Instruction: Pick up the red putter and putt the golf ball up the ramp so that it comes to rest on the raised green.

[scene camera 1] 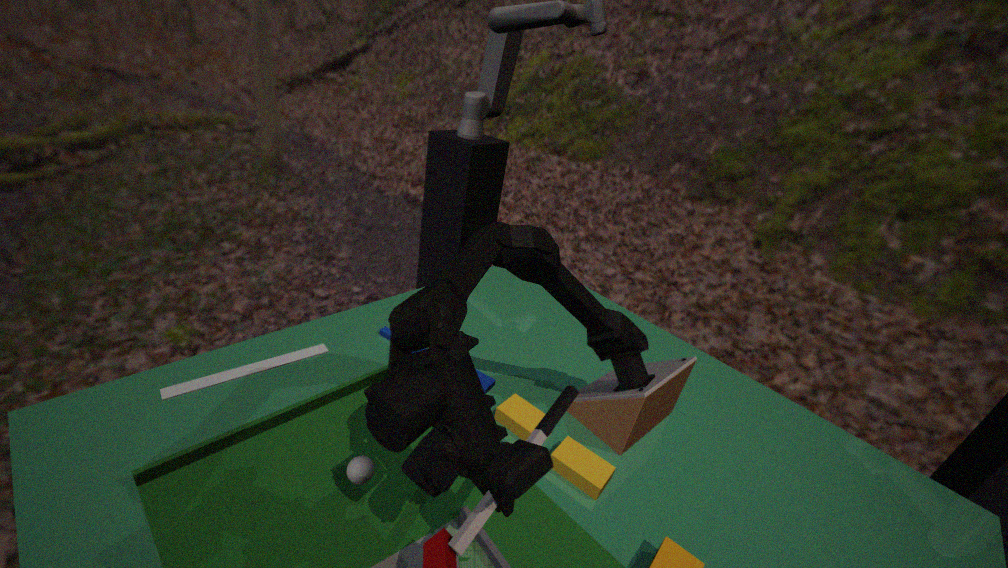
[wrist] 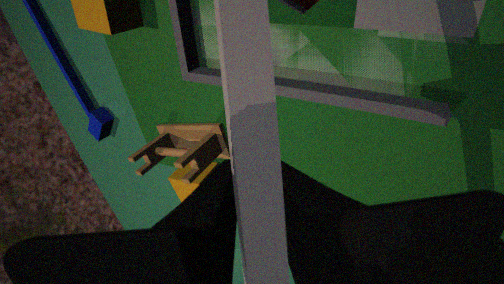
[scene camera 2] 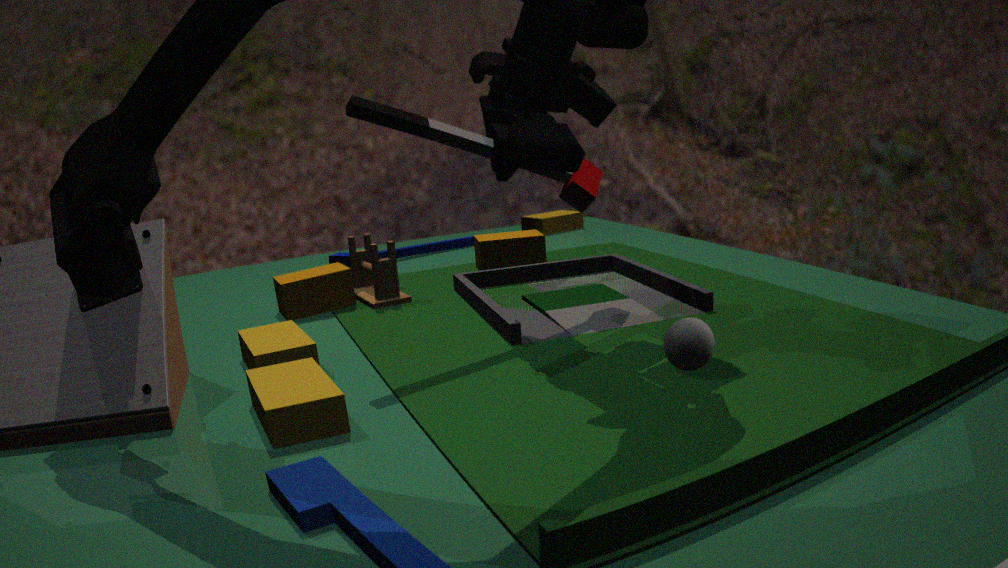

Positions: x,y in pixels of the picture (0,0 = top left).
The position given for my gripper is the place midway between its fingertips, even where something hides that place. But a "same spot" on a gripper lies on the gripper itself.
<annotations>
My gripper shows in scene camera 1, in the wrist view and in scene camera 2 [499,175]. One and the same spot on my gripper: [scene camera 1: 476,471] is [wrist: 326,262].
</annotations>
